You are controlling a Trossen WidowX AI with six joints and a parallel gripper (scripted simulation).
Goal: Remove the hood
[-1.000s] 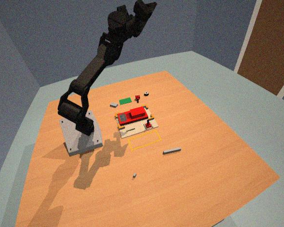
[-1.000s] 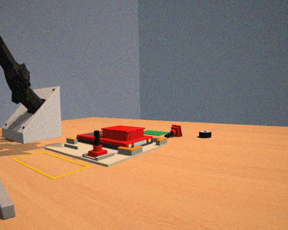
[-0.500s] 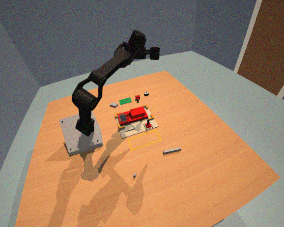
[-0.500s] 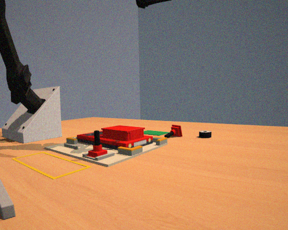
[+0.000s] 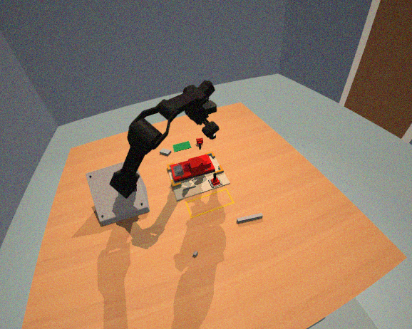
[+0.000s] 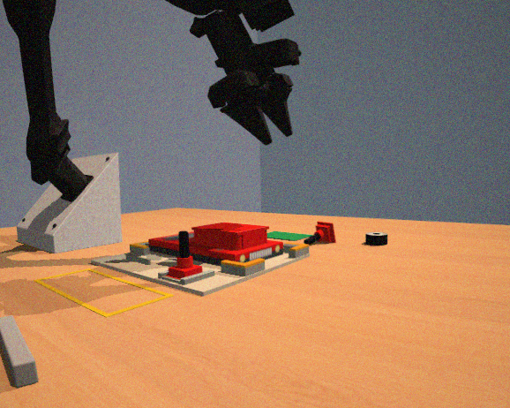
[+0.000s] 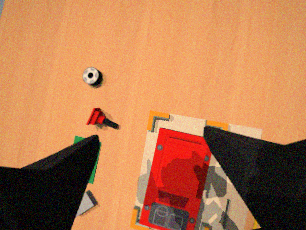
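The hood is 60 mm behind my gripper tip, 50 mm to the right of it and 140 mm below it. The rest, counted from my gripper tip: black wheel (70 mm ahead, 190 mm to the left, 170 mm below); then cream baseplate (80 mm behind, 70 mm to the right, 170 mm below); then green patch (120 mm behind, 160 mm to the left, 180 mm below).
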